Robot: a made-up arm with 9 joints. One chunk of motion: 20 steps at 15 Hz.
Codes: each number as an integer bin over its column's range. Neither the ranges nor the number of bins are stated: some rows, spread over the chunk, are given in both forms.
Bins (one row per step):
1: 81 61 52 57 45 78 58 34 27
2: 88 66 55 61 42 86 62 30 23
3: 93 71 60 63 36 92 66 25 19
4: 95 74 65 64 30 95 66 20 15
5: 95 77 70 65 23 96 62 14 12
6: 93 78 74 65 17 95 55 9 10
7: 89 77 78 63 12 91 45 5 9
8: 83 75 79 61 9 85 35 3 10
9: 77 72 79 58 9 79 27 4 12
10: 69 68 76 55 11 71 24 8 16
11: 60 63 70 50 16 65 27 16 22
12: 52 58 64 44 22 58 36 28 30
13: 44 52 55 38 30 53 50 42 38
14: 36 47 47 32 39 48 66 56 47
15: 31 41 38 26 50 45 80 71 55
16: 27 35 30 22 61 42 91 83 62
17: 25 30 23 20 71 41 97 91 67
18: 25 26 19 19 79 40 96 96 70
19: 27 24 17 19 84 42 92 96 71
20: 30 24 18 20 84 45 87 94 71
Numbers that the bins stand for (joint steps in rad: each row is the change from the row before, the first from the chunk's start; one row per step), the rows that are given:
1: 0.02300 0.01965 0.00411 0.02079 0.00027 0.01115 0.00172 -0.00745 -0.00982
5: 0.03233 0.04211 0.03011 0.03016 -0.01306 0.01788 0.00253 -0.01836 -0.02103
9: 0.02033 0.03509 0.04311 0.02196 -0.02155 0.01153 -0.00455 -0.02382 -0.02103
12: 0.00367 0.01543 0.02144 0.00556 -0.01367 0.00368 -0.00273 -0.01073 -0.00758
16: -0.01300 -0.01686 -0.02767 -0.02022 0.00997 -0.00230 0.00838 0.01927 0.01634
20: -0.01100 -0.03230 -0.04500 -0.02257 0.02391 -0.00118 0.00758 0.02527 0.02307
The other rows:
2: 0.02767 0.02667 0.00844 0.02547 -0.00155 0.01414 0.00253 -0.00964 -0.01281
3: 0.03100 0.03369 0.01567 0.02782 -0.00518 0.01638 0.00333 -0.01236 -0.01580
4: 0.03233 0.03790 0.02289 0.02899 -0.00882 0.01751 0.00333 -0.01509 -0.01879
6: 0.03100 0.04352 0.03589 0.03016 -0.01670 0.01751 0.00111 -0.02109 -0.02253
7: 0.02833 0.04211 0.04167 0.02782 -0.01973 0.01601 -0.00091 -0.02327 -0.02327
8: 0.02433 0.03930 0.04311 0.02547 -0.02155 0.01377 -0.00293 -0.02436 -0.02253
10: 0.01500 0.02947 0.03878 0.01844 -0.02033 0.00854 -0.00515 -0.02164 -0.01804
11: 0.00900 0.02245 0.03011 0.01259 -0.01730 0.00629 -0.00455 -0.01727 -0.01356
13: -0.00167 0.00701 0.00844 -0.00147 -0.00882 0.00181 0.00010 -0.00309 -0.00160
14: -0.00700 -0.00001 -0.00311 -0.00851 -0.00336 -0.00006 0.00333 0.00455 0.00513
15: -0.01033 -0.00843 -0.01611 -0.01554 0.00330 -0.00118 0.00616 0.01273 0.01111
17: -0.01433 -0.02388 -0.03778 -0.02257 0.01603 -0.00268 0.00960 0.02364 0.02008
18: -0.01433 -0.02949 -0.04356 -0.02374 0.02088 -0.00305 0.00939 0.02636 0.02232
19: -0.01300 -0.03230 -0.04644 -0.02374 0.02391 -0.00230 0.00859 0.02636 0.02307

